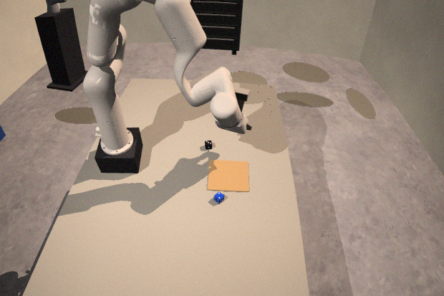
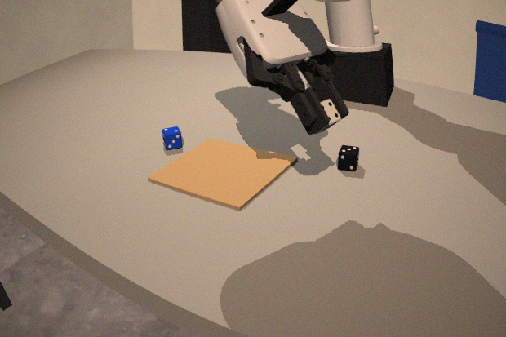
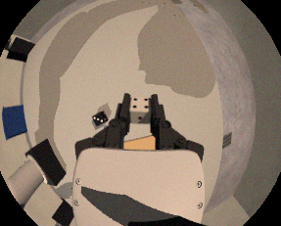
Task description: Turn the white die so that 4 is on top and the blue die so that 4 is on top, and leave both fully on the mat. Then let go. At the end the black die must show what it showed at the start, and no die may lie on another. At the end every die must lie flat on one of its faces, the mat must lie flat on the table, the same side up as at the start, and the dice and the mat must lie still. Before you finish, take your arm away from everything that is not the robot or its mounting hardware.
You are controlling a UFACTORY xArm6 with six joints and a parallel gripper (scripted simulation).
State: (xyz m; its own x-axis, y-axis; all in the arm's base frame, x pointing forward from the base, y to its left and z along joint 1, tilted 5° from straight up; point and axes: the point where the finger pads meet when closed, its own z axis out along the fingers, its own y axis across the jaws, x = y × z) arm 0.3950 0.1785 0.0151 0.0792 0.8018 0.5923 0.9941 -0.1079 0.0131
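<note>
Now: hand 9 cm past the black die, 1 cm to the left of it and 10 cm above it. Round my hand: white die (1 cm below); blue die (25 cm to the right, 10 cm below); orange mat (1 cm ahead, 14 cm to the right, 11 cm below).
</note>
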